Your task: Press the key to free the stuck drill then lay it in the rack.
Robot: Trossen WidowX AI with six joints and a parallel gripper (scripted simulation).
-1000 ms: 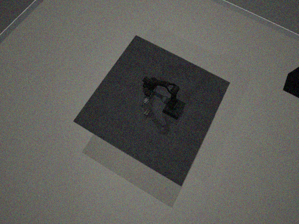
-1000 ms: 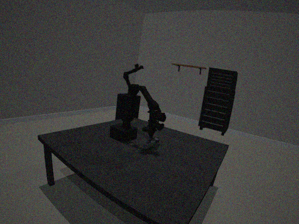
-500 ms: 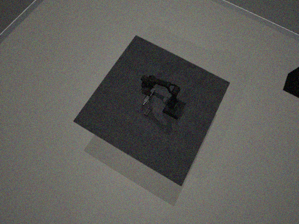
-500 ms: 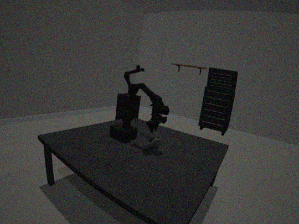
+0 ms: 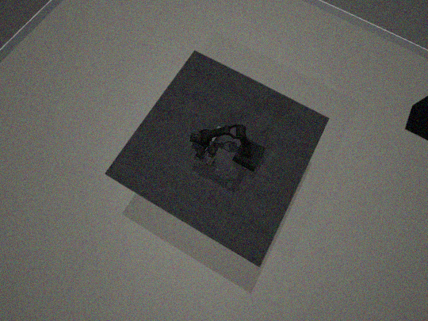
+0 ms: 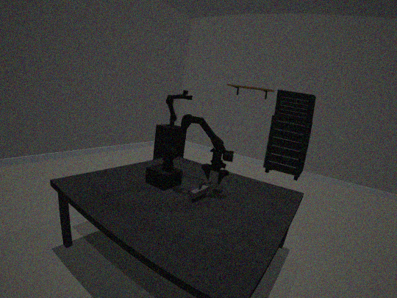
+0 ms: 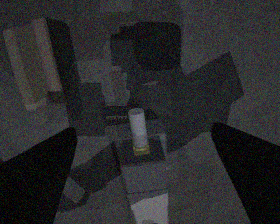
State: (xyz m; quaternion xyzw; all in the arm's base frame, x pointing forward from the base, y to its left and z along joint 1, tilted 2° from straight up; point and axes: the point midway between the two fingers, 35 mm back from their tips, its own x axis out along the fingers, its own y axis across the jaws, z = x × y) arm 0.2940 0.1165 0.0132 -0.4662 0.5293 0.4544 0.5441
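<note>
My gripper tip is 6 cm to the left of the drill, 3 cm above it and 1 cm past it. From my gripper tip the other things lie so: light grey fixture bar: 12 cm to the right, 4 cm below, 1 cm behind.
</note>
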